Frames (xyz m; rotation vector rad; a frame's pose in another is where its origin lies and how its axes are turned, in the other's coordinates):
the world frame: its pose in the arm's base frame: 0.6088 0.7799 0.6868 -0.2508 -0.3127 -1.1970
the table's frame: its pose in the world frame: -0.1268 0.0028 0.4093 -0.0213 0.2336 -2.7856
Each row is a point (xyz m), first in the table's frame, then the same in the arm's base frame.
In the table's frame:
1: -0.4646 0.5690 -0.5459
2: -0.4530 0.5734 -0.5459
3: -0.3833 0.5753 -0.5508
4: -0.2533 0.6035 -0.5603
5: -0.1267 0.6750 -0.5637
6: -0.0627 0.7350 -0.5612
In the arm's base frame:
1: 0.5270 0.1907 0.6686
2: 0.5164 0.1959 0.6645
3: 0.4724 0.2418 0.6356
4: 0.3721 0.3108 0.5811
5: 0.2405 0.3499 0.5334
6: 0.1552 0.3547 0.5130

